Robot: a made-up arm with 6 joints. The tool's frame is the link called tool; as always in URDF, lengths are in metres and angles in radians. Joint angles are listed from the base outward.
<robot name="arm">
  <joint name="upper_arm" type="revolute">
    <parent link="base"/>
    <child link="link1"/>
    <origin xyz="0 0 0.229"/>
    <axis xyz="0 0 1"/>
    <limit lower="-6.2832" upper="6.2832"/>
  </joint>
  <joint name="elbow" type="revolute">
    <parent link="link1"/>
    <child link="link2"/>
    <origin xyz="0 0.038 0"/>
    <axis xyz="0 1 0"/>
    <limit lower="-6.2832" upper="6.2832"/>
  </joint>
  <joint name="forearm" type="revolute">
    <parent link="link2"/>
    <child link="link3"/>
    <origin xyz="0 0 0.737"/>
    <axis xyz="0 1 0"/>
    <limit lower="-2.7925" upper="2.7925"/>
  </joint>
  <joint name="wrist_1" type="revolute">
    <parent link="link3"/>
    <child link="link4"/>
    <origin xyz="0 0 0.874"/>
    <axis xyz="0 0 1"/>
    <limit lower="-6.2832" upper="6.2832"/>
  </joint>
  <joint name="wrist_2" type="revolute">
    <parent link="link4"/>
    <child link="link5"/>
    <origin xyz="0 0 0"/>
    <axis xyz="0 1 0"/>
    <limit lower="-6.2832" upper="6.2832"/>
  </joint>
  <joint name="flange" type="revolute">
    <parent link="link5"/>
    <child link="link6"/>
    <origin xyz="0 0 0.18"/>
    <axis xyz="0 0 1"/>
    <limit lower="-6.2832" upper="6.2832"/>
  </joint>
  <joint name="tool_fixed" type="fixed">
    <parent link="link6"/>
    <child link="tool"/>
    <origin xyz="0 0 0"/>
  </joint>
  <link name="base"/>
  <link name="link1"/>
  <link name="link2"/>
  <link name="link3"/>
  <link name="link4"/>
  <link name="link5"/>
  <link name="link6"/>
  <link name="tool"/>
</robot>
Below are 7 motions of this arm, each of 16 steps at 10 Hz.
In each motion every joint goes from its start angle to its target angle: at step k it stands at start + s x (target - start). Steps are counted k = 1, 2, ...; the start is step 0. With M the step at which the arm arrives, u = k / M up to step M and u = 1 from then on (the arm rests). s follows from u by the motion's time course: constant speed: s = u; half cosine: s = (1 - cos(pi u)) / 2; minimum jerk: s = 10 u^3 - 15 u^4 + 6 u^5.
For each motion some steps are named. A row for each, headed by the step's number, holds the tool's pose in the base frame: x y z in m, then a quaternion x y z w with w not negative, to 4 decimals.
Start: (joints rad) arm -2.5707 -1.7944 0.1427 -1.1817 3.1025 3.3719
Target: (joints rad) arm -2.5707 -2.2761 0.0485 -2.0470 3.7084 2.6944
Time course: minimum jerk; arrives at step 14
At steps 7, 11, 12, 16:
7: 1.1505 0.6380 -0.3517 -0.1537 -0.5450 0.7450 0.3526
11: 1.0612 0.5383 -0.6154 0.0138 -0.4086 0.8501 0.3320
12: 1.0493 0.5279 -0.6416 0.0327 -0.3888 0.8590 0.3315
16: 1.0431 0.5227 -0.6546 0.0423 -0.3784 0.8632 0.3314

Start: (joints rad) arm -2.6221 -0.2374 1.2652 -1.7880 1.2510 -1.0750
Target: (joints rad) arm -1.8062 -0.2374 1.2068 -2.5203 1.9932 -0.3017
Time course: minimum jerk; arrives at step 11
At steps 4, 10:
4: -0.4946 -0.2727 1.4801 -0.4878 -0.2493 0.1248 0.8273
10: -0.1549 -0.3861 1.5082 -0.5482 0.0931 0.4313 0.7105

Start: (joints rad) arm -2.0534 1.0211 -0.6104 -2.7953 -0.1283 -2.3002
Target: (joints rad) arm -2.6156 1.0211 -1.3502 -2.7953 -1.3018 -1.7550
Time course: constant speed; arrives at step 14
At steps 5, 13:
5: -0.4924 -0.7153 1.6179 0.3366 0.0093 -0.3915 0.8564
13: -0.3927 -0.3626 1.5581 0.4578 -0.0620 -0.4024 0.7904

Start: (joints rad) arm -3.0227 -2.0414 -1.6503 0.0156 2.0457 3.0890
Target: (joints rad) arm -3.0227 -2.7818 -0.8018 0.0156 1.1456 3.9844
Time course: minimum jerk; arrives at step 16
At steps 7, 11, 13, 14, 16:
7: 0.2812 -0.0075 -1.1060 0.0747 0.8243 0.1074 0.5508
11: 0.0986 -0.0292 -1.3221 0.2579 0.8746 0.1544 0.3805
13: 0.0325 -0.0370 -1.3717 0.3159 0.8767 0.1556 0.3276
14: 0.0153 -0.0390 -1.3828 0.3304 0.8763 0.1549 0.3145
16: 0.0069 -0.0400 -1.3881 0.3375 0.8760 0.1544 0.3081

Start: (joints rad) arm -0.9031 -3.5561 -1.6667 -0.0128 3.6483 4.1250
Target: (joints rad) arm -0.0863 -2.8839 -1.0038 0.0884 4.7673 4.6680
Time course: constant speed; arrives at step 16
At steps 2, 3, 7, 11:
2: 0.6469 -0.6128 -0.1200 0.3558 -0.4734 -0.7994 0.1006
3: 0.6786 -0.5812 -0.1735 0.3237 -0.4181 -0.8370 0.1407
7: 0.7641 -0.4251 -0.4092 0.1688 -0.1820 -0.9157 0.3161
11: 0.7515 -0.2372 -0.6749 -0.0172 0.0599 -0.8769 0.4766

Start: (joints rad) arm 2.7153 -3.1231 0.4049 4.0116 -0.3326 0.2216
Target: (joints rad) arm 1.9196 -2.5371 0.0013 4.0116 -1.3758 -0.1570
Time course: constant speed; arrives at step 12
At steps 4, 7, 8, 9, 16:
4: 0.4544 -0.5379 -1.3546 0.6777 0.5388 -0.1859 0.4646
7: 0.4099 -0.7438 -1.2589 0.6621 0.4290 -0.3395 0.5122
8: 0.3794 -0.8086 -1.2225 0.6522 0.3903 -0.3930 0.5175
9: 0.3415 -0.8701 -1.1842 0.6399 0.3509 -0.4468 0.5174
16: 0.1895 -1.0271 -1.0597 0.5888 0.2299 -0.6047 0.4846

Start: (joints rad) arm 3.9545 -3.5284 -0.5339 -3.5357 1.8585 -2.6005
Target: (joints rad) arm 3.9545 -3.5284 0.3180 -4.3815 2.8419 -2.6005
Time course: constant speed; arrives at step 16
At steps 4, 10, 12, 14, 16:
4: -0.5157 -0.7285 -0.9652 0.1242 0.2475 -0.6138 0.7393
10: -0.3324 -0.5359 -1.1063 0.0935 0.2393 -0.4503 0.8551
12: -0.2749 -0.4621 -1.1319 0.0866 0.2114 -0.3906 0.8918
14: -0.2211 -0.3863 -1.1471 0.0816 0.1708 -0.3308 0.9245
16: -0.1720 -0.3102 -1.1527 0.0785 0.1182 -0.2724 0.9517

